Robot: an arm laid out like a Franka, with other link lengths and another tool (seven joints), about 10 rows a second.
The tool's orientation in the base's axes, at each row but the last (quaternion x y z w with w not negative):
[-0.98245, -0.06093, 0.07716, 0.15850]
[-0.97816, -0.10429, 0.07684, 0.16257]
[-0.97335, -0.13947, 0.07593, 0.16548]
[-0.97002, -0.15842, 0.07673, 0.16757]
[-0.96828, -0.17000, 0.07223, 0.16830]
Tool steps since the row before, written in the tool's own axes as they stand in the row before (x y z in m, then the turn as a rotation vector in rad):
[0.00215, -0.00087, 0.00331, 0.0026, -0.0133, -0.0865]
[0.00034, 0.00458, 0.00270, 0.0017, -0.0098, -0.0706]
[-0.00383, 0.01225, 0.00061, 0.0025, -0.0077, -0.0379]
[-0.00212, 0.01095, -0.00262, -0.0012, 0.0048, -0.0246]
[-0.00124, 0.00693, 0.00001, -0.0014, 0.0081, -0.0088]
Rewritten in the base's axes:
[0.00146, 0.00213, -0.00311, 0.0161, -0.0132, 0.0850]
[0.00065, -0.00334, -0.00409, 0.0129, -0.0119, 0.0691]
[-0.00074, -0.01206, -0.00439, 0.0078, -0.0037, 0.0378]
[0.00162, -0.01128, -0.00118, 0.0052, -0.0121, 0.0214]
[0.00096, -0.00657, -0.00234, 0.0029, -0.0103, 0.0055]

